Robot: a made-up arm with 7 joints. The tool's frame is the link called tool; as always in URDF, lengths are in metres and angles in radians.
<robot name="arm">
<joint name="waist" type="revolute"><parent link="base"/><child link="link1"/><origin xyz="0.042 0.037 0.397" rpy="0.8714 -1.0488 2.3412"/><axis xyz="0 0 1"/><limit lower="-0.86" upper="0.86" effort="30" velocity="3"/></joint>
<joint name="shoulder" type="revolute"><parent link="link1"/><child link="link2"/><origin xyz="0.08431 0.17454 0.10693" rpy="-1.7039 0.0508 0.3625"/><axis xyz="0 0 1"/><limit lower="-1.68" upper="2.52" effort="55" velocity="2.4"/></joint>
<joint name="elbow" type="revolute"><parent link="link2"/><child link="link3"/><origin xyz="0.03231 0.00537 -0.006" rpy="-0.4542 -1.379 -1.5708"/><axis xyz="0 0 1"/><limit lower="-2.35" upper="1.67" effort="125" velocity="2.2"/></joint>
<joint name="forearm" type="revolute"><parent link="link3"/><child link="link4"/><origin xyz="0.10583 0.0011 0.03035" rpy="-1.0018 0.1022 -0.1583"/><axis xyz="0 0 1"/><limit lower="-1.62" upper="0.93" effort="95" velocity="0.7"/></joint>
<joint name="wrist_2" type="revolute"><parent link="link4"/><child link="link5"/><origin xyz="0.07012 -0.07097 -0.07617" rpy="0.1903 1.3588 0"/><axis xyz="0 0 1"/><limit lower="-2.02" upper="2.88" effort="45" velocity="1.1"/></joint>
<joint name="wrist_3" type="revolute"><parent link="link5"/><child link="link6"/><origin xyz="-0.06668 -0.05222 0.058" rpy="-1.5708 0 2.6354"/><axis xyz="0 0 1"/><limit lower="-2.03" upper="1.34" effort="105" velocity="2.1"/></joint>
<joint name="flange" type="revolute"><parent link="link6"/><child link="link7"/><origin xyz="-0.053 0.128 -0.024" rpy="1.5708 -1.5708 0"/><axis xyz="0 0 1"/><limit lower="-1.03" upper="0.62" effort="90" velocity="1.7"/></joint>
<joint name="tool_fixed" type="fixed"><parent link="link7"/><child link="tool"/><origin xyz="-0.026 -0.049 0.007" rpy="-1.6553 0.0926 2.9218"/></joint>
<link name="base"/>
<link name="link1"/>
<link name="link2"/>
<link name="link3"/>
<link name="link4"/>
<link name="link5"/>
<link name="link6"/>
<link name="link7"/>
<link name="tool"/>
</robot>
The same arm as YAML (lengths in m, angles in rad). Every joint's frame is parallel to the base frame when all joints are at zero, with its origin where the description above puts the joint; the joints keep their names.
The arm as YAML. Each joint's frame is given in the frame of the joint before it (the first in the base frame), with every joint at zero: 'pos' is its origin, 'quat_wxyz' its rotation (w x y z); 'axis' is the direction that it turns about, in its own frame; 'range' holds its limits. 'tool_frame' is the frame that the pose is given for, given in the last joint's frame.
length_unit: m
angle_unit: rad
joints:
  - joint: waist
    pos: [0.042, 0.037, 0.397]
    quat_wxyz: [1.0, 0.0, 0.0, 0.0]
    axis: [0.937769, 0.132496, 0.320989]
    range: [-0.86, 0.86]
  - joint: shoulder
    pos: [0.071, -0.117, 0.174]
    quat_wxyz: [1.0, 0.0, 0.0, 0.0]
    axis: [-0.0001, -1.0, 0.0]
    range: [-1.68, 2.52]
  - joint: elbow
    pos: [-0.017, 0.006, 0.028]
    quat_wxyz: [1.0, 0.0, 0.0, 0.0]
    axis: [-0.982046, -0.171208, 0.079204]
    range: [-2.35, 1.67]
  - joint: forearm
    pos: [-0.011, -0.109, 0.011]
    quat_wxyz: [1.0, 0.0, 0.0, 0.0]
    axis: [-0.439204, -0.206602, 0.874308]
    range: [-1.62, 0.93]
  - joint: wrist_2
    pos: [-0.009, -0.065, -0.107]
    quat_wxyz: [1.0, 0.0, 0.0, 0.0]
    axis: [-0.0001, -1.0, 0.0]
    range: [-2.02, 2.88]
  - joint: wrist_3
    pos: [-0.078, -0.058, 0.033]
    quat_wxyz: [1.0, 0.0, 0.0, 0.0]
    axis: [-1.0, 0.0001, 0.0]
    range: [-2.03, 1.34]
  - joint: flange
    pos: [0.024, 0.128, -0.053]
    quat_wxyz: [1.0, 0.0, 0.0, 0.0]
    axis: [-0.0001, -1.0, 0.0]
    range: [-1.03, 0.62]
tool_frame:
  pos: [0.026, -0.007, 0.049]
  quat_wxyz: [0.992234, -0.036867, 0.107507, 0.050536]

